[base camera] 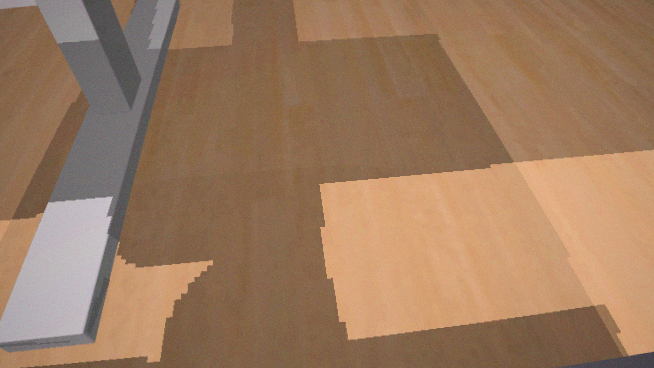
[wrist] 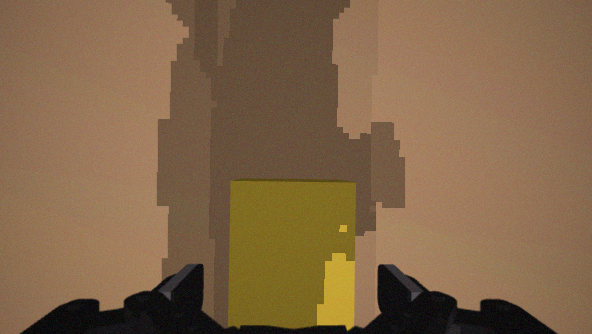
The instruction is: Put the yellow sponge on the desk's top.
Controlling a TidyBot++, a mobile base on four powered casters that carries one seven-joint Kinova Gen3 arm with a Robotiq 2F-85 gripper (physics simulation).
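Places are measured from the arm's base along level axes (x ahead, y left, z up), in millimetres.
Pixels of known places: gripper, fingertip midpoint: [wrist: 291, 283].
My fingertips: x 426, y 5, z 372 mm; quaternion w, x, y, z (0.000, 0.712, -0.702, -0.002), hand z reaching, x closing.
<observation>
For each thing: its top centre in the pictures, then the offset to it from my fingertips. "pt": a spot on its surface instead. Level surfaces: height alone.
- yellow sponge, middle of its top: [wrist: 291, 283] dx -1, dy +0, dz -3 mm
- smooth tan surface, its level: dz -48 mm
- upright leg, surface spot: [base camera: 80, 65] pt dx +122, dy +247, dz -667 mm
- wood floor, its level: dz -768 mm
In the wrist view the yellow sponge [wrist: 290, 220] lies flat on a smooth tan surface [wrist: 90, 150], at the lower middle. Its near end is hidden by the gripper body. My gripper [wrist: 291, 283] is open, with one finger on each side of the sponge and a gap on both sides. The fingertips look a little above the sponge. No edge of the surface shows, but it looks like the desk's top. The sponge and gripper do not show in the base camera view.
In the base camera view a grey-white desk foot [base camera: 65, 260] with an upright leg [base camera: 80, 65] stands at the left on the wood floor [base camera: 425, 240]. Shadows lie across the floor and across the surface around the sponge.
</observation>
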